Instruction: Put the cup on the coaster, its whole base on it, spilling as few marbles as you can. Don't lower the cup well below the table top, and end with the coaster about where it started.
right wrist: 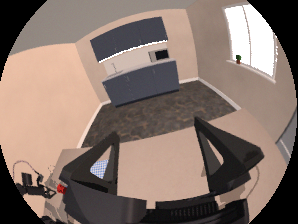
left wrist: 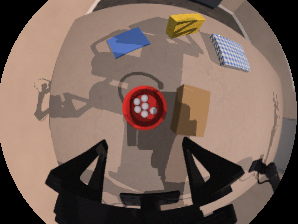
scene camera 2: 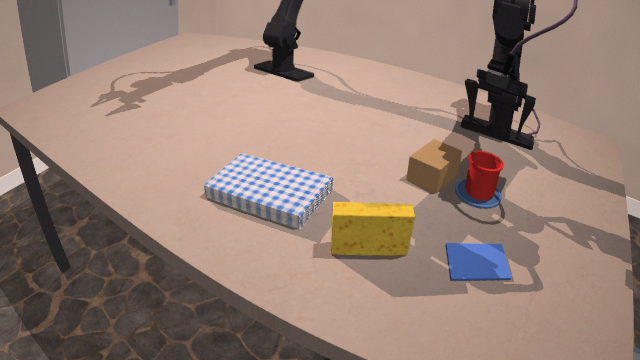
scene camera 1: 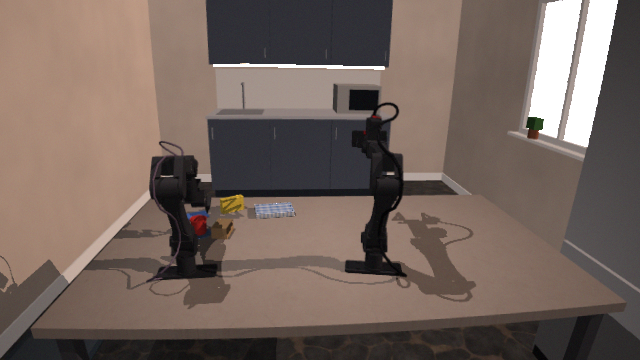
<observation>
In view: the left gripper (left wrist: 144, 143), the right gripper (right wrist: 153, 129), a red cup (scene camera 2: 480, 184), a box (scene camera 2: 431, 167) and a blue square pad (scene camera 2: 467, 261).
The red cup is seen too in the left wrist view (left wrist: 155, 98). The box also shows in the left wrist view (left wrist: 191, 107). The blue square pad also shows in the left wrist view (left wrist: 133, 39). The right wrist view does not show the blue square pad, which is hidden by the right gripper.
</observation>
